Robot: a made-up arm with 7 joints.
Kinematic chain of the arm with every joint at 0, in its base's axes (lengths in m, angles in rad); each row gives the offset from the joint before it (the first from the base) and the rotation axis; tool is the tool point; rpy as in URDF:
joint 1: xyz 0 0 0.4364 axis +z
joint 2: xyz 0 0 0 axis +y
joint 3: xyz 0 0 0.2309 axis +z
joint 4: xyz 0.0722 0 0 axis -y
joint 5: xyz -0.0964 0 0.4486 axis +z
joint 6: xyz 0 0 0 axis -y
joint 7: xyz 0.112 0 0 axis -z
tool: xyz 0 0 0 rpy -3.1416 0 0
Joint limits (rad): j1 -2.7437..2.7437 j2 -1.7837..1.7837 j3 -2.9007..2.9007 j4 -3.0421..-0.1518 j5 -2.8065..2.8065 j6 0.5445..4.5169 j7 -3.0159..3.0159
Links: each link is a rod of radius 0.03 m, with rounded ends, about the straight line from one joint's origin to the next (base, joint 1, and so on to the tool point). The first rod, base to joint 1, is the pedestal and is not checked.
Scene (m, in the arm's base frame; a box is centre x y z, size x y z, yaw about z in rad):
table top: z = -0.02
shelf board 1: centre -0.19 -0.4 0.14 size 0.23 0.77 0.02 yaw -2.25
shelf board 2: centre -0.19 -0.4 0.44 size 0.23 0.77 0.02 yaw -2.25
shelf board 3: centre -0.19 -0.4 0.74 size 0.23 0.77 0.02 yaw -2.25
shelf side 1: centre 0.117 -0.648 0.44 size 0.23 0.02 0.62 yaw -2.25
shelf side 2: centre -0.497 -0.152 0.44 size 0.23 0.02 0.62 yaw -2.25
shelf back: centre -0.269 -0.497 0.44 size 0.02 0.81 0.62 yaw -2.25
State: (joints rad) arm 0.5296 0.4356 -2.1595 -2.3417 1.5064 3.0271 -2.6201
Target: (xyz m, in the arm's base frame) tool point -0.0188 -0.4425 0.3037
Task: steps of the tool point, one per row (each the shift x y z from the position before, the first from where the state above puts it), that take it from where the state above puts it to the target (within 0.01 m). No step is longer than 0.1 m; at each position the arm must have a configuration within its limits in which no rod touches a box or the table.
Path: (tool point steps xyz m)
1: 0.0662 0.0517 0.0021
2: 0.0476 0.0617 0.0006
3: 0.0303 0.0651 -0.0027
4: -0.0069 -0.0360 -0.0611
5: 0.0041 -0.0217 -0.0692
6: 0.0172 -0.0054 -0.0714
7: 0.0311 0.0110 -0.0665
8: -0.0342 -0.0599 -0.0013
9: -0.0581 -0.0544 0.0013

